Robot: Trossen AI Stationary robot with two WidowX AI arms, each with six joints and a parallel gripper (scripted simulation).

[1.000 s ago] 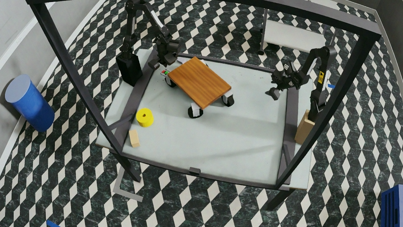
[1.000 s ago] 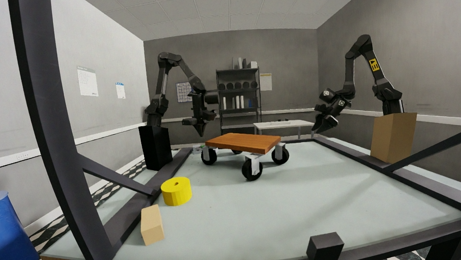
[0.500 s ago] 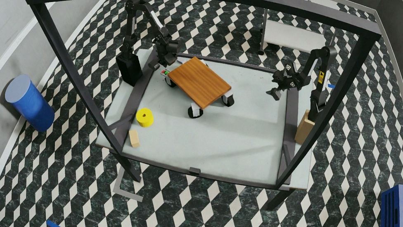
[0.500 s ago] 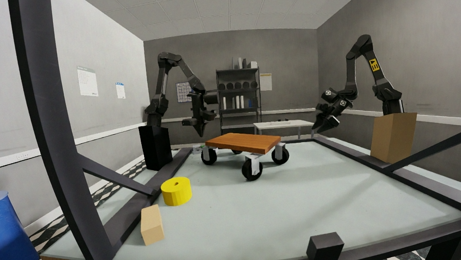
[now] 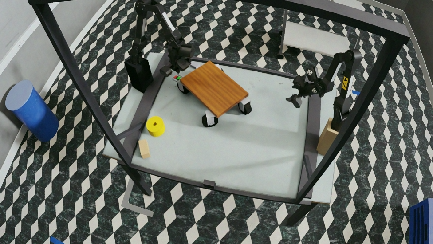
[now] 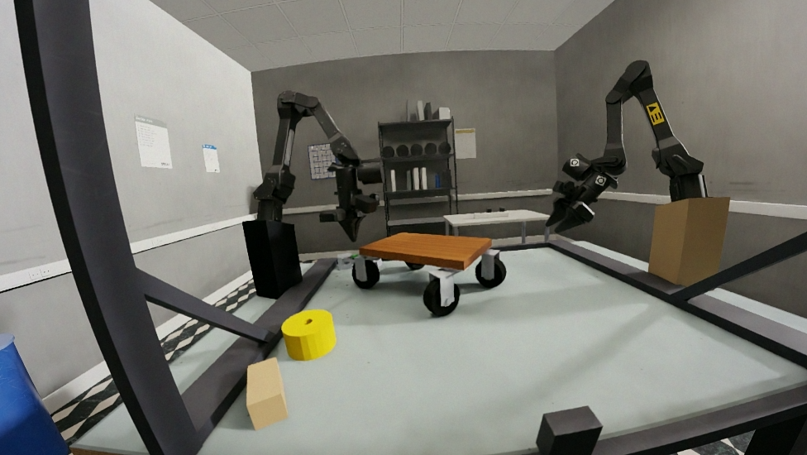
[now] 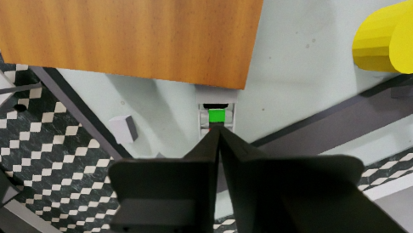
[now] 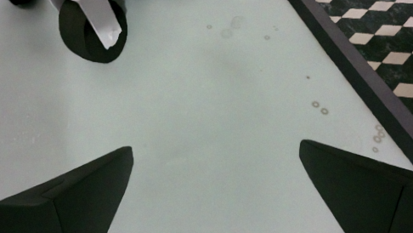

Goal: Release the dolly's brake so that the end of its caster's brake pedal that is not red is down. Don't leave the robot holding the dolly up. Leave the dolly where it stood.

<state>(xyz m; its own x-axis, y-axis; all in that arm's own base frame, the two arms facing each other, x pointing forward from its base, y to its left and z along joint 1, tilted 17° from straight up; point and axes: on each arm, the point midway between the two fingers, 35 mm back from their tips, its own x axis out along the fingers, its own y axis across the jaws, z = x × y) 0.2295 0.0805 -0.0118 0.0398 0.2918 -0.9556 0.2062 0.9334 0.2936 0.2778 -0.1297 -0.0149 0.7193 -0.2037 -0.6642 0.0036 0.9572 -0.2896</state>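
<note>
My left hand is 20 mm to the right of the brake pedal and 90 mm above it. Round my left hand: yellow cylinder: 280 mm behind, 140 mm below; then tan block: 420 mm behind, 150 mm below.
</note>
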